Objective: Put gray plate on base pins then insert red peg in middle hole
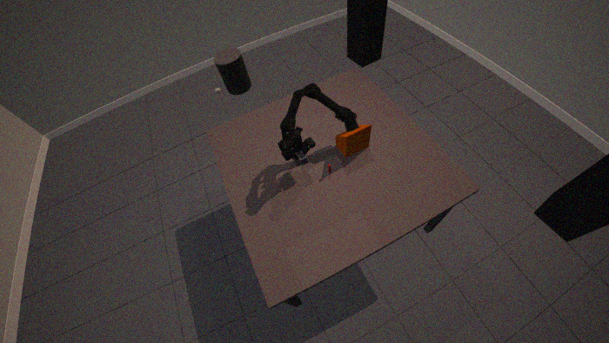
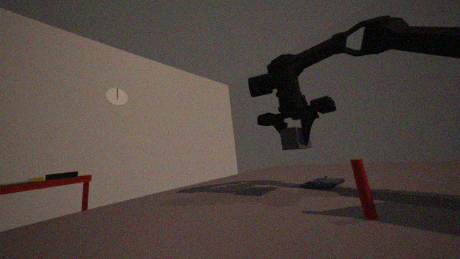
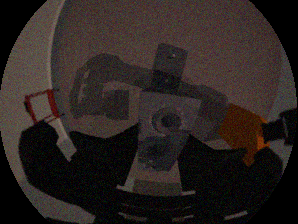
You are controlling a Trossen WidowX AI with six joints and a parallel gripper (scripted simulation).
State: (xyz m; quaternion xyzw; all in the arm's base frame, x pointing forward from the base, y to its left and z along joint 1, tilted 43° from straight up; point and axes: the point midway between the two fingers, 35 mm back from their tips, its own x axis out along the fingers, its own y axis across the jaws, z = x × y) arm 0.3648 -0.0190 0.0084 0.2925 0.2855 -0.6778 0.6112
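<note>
The dark flat base lies 100 mm below my gripper tip, 90 mm to the right of it and 20 mm behind it. The rest, counted from my gripper tip: red peg (120 mm to the left, 120 mm behind, 70 mm below); gray plate (30 mm above).
</note>
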